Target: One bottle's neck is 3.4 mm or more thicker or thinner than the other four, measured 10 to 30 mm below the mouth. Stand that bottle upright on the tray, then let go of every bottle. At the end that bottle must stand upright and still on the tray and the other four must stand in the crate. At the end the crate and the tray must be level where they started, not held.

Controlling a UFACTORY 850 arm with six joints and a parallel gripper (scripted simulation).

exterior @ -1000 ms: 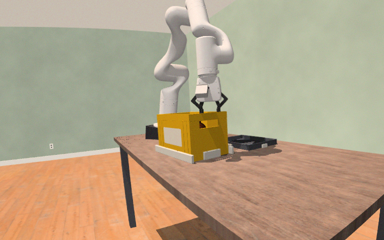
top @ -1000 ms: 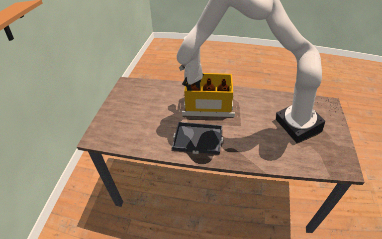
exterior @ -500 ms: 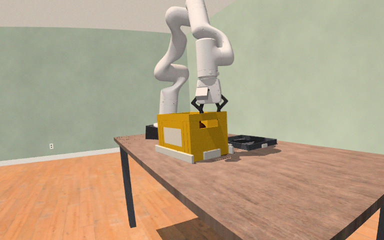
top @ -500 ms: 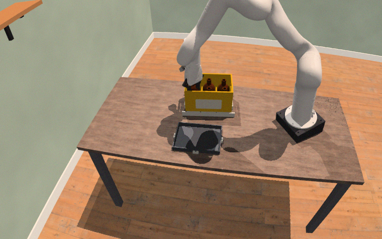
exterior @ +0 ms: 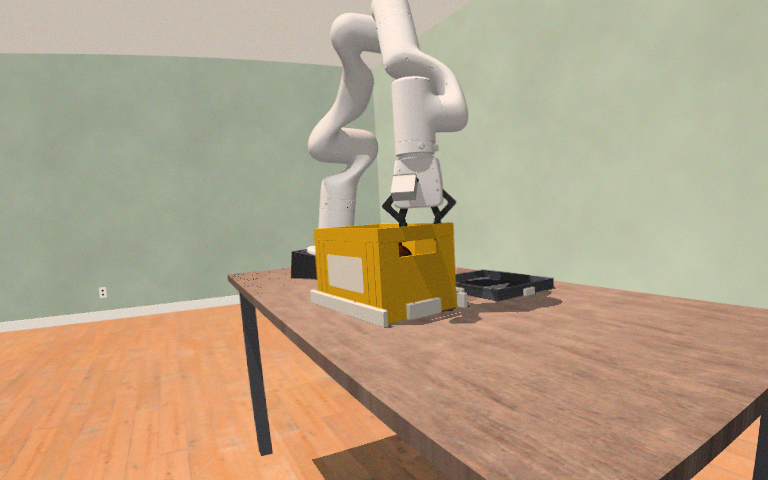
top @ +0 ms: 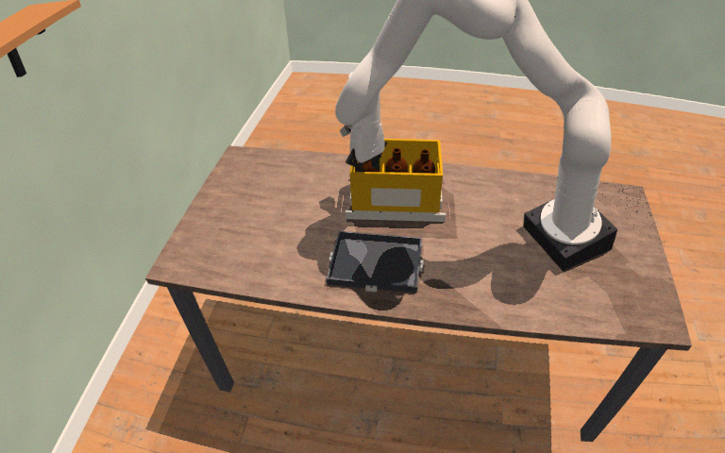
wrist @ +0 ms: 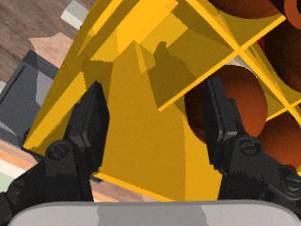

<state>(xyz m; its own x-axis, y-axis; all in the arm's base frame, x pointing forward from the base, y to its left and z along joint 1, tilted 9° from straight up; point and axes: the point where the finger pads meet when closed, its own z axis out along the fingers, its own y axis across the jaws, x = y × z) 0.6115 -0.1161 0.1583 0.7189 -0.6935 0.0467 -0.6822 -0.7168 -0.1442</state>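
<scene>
My hand is 9 cm past the yellow crate, 5 cm to the left of it and 7 cm above it. The rest, counted from my hand: dark tray (4 cm behind, 24 cm to the left, 15 cm below).
</scene>
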